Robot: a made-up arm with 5 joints.
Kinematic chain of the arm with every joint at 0, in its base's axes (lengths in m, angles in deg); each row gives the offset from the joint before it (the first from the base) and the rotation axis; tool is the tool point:
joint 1: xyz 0 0 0.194 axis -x
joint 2: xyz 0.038 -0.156 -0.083 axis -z
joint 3: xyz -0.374 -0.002 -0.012 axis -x
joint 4: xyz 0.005 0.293 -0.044 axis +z
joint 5: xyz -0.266 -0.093 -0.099 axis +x
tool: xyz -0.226 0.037 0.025
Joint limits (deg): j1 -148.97..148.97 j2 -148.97..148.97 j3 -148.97..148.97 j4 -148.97..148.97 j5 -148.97..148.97
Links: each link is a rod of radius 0.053 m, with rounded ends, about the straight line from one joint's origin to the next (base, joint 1, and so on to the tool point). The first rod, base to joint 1, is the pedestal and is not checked.
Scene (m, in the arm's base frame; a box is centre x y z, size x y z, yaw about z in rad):
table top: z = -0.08
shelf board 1: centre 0.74 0.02 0.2 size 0.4 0.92 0.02 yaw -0
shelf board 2: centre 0.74 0.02 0.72 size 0.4 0.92 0.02 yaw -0
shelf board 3: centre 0.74 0.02 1.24 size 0.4 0.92 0.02 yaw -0
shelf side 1: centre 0.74 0.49 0.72 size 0.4 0.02 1.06 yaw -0
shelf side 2: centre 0.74 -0.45 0.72 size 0.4 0.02 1.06 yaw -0
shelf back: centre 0.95 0.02 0.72 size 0.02 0.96 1.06 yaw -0
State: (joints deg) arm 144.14 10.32 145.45 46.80 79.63
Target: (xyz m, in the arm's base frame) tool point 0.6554 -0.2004 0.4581
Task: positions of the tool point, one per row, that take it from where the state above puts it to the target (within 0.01 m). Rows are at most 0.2 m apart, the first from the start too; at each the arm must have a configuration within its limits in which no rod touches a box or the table.
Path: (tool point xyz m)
1: -0.4870 0.1668 0.2127
2: -0.3664 0.2450 0.3209
3: -0.2182 0.2488 0.4207
4: -0.0661 0.1823 0.4745
5: 0.0595 0.0707 0.4579
6: 0.0810 0.0733 0.5371
7: 0.1498 0.0420 0.6153
8: 0.2594 -0.0188 0.6609
9: 0.3938 -0.0932 0.6519
10: 0.5324 -0.1600 0.5815
11: 0.6554 -0.2004 0.4581

